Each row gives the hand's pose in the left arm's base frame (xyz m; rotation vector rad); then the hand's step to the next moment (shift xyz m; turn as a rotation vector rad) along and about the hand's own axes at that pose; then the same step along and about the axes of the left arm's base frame.
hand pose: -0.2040 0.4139 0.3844 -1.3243 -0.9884 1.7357
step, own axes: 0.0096 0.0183 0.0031 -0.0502 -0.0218 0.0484
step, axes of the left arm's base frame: -0.0067 0.0000 -0.0198 -0.0348 -0.0419 0.0488
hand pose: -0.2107 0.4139 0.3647 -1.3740 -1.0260 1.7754
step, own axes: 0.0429 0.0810 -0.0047 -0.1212 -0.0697 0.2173
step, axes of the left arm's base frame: -0.0082 -0.0006 -0.0914 -0.1810 -0.1116 0.1468
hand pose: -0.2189 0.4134 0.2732 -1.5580 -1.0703 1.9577
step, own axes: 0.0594 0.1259 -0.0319 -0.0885 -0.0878 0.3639
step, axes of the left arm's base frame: 0.0305 -0.0249 -0.1373 -0.3319 -0.1219 0.1516
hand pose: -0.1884 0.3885 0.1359 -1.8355 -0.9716 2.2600
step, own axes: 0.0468 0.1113 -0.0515 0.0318 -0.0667 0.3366
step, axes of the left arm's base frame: 0.0694 -0.0468 -0.1011 -0.3344 -0.0753 0.0355
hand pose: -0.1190 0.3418 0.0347 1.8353 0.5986 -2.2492
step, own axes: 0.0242 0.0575 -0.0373 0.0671 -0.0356 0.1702
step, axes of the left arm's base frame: 0.0500 -0.0338 -0.0405 -0.1812 -0.0306 -0.0311
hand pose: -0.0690 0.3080 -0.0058 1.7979 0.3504 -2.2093
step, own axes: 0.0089 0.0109 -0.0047 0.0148 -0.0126 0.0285
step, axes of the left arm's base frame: 0.0065 -0.0090 -0.0098 -0.0334 0.0009 -0.0086
